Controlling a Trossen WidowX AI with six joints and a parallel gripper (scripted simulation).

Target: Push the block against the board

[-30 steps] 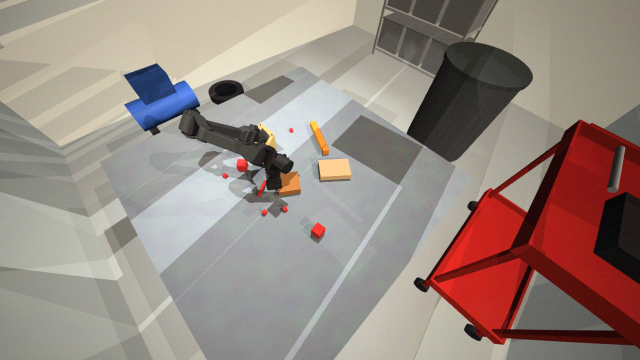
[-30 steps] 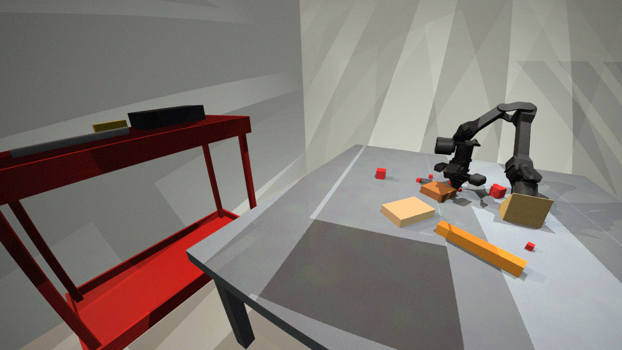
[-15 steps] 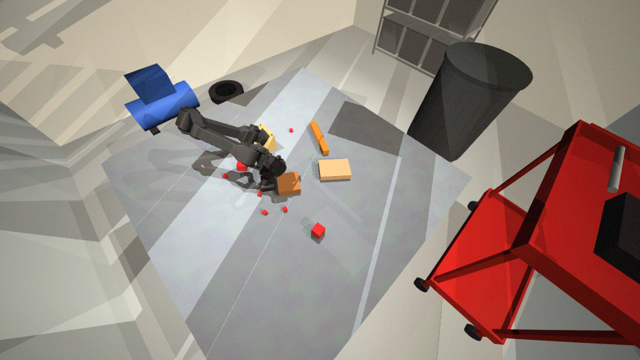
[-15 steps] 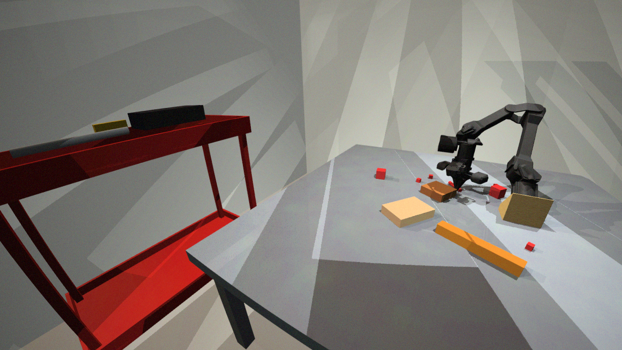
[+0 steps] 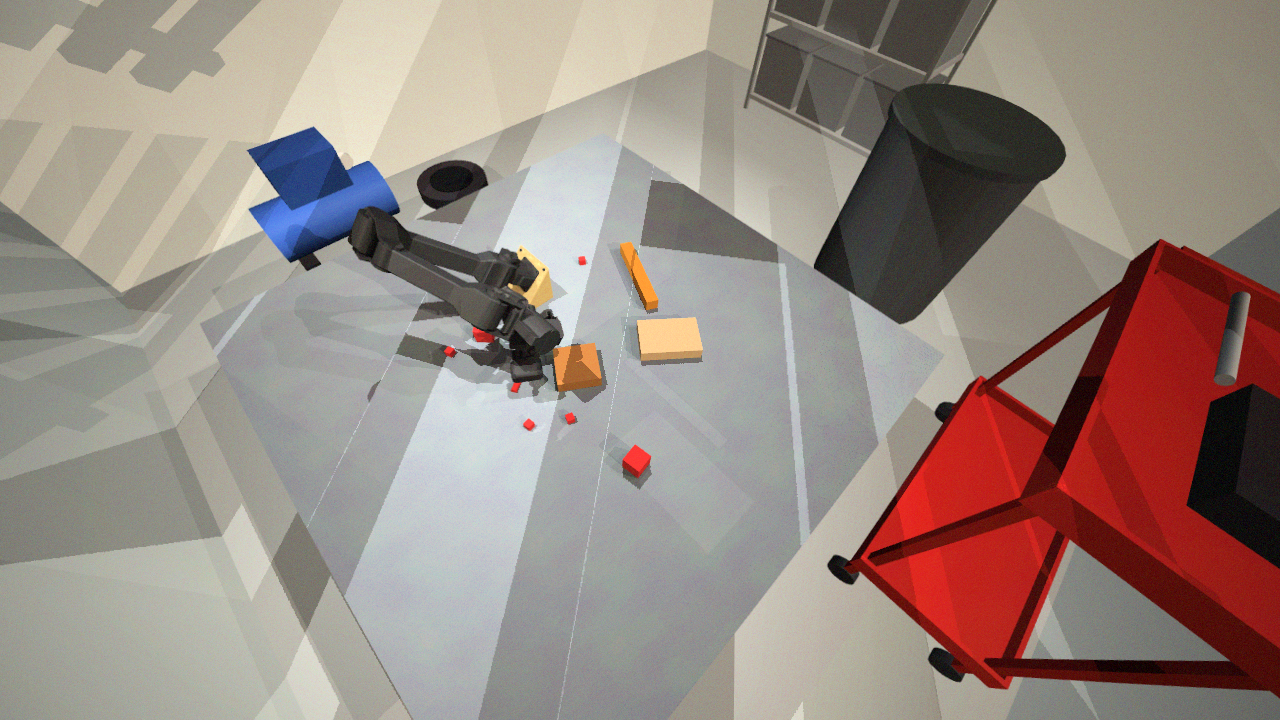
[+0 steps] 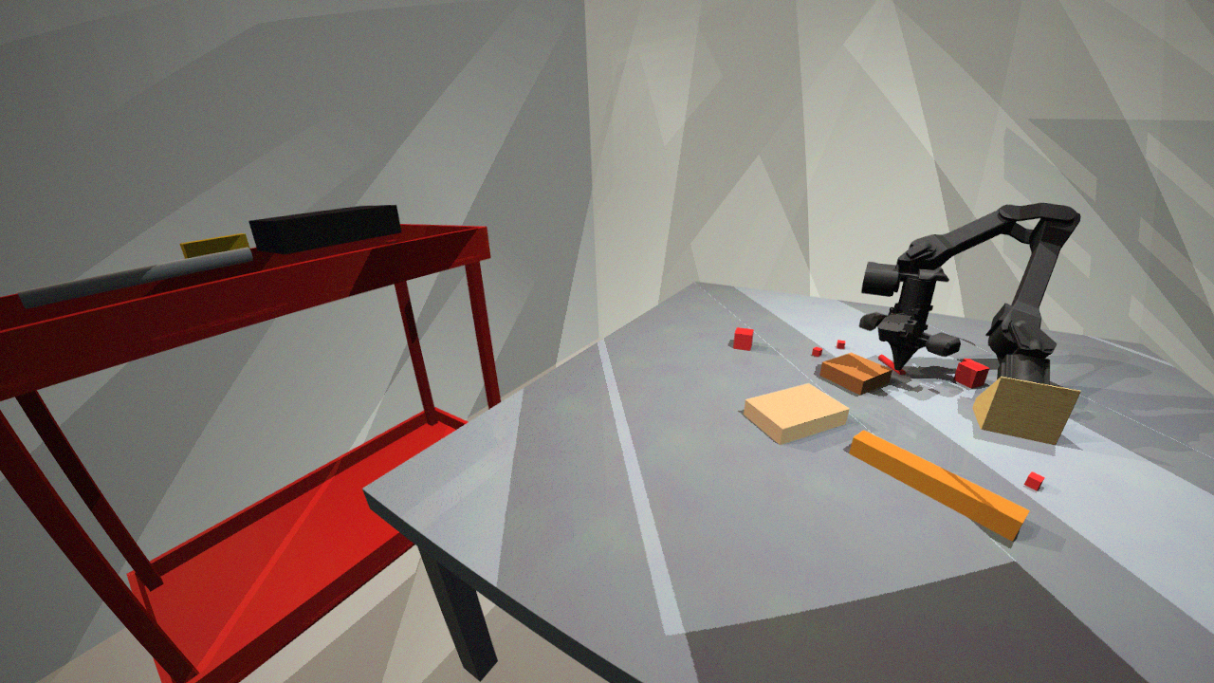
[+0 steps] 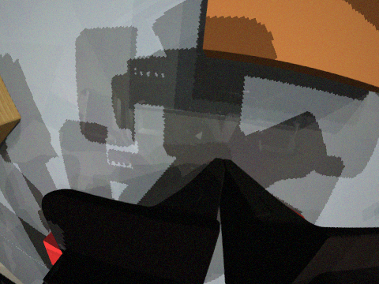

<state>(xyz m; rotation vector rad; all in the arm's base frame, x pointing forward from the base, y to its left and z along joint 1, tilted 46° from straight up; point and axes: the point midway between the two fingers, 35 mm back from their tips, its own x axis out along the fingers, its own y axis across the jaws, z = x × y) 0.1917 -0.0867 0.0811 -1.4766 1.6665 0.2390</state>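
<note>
The red stick lies 4 cm to the right of my gripper tip, 1 cm below it and 1 cm ahead of it. The rest, counted from my gripper tip: orange bar (37 cm to the left, 6 cm behind, 1 cm above); then square block (8 cm to the left, 8 cm ahead, 1 cm above); then board (29 cm to the left, 15 cm ahead, 1 cm above).
</note>
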